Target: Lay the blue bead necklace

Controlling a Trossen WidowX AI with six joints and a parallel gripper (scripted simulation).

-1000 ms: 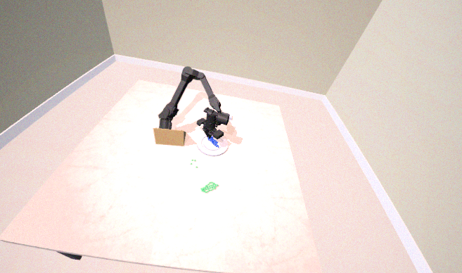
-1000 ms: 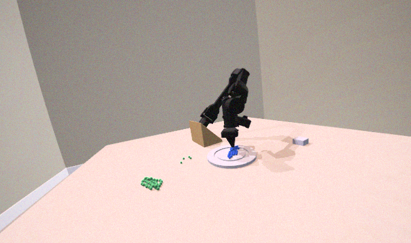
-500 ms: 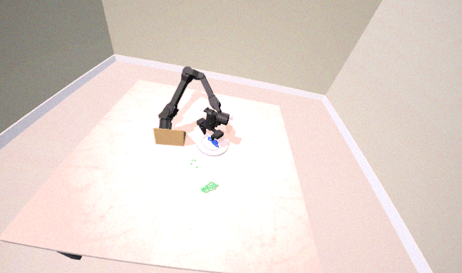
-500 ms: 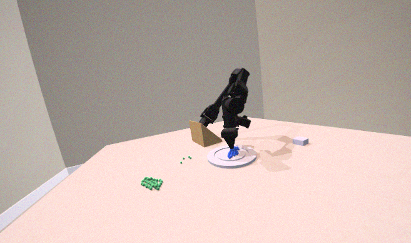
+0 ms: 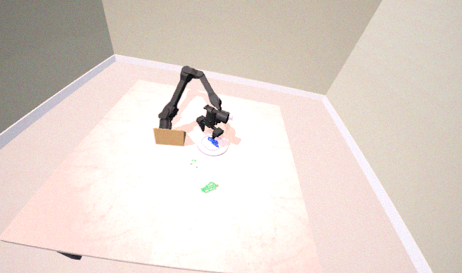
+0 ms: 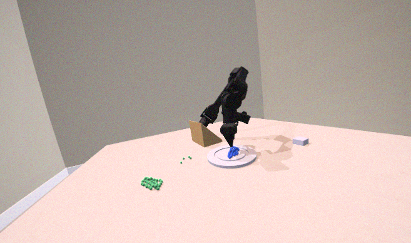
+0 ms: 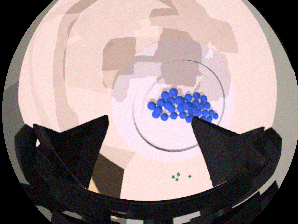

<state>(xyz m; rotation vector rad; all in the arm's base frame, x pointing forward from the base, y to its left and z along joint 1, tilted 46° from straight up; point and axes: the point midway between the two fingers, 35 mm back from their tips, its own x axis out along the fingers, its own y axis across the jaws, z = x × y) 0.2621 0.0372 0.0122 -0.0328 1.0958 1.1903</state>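
The round white bead board is 3 cm ahead of my gripper tip, 4 cm to the right of it and 3 cm below it. The rest, counted from my gripper tip: small grey block 14 cm ahead, 26 cm to the left, 3 cm below.
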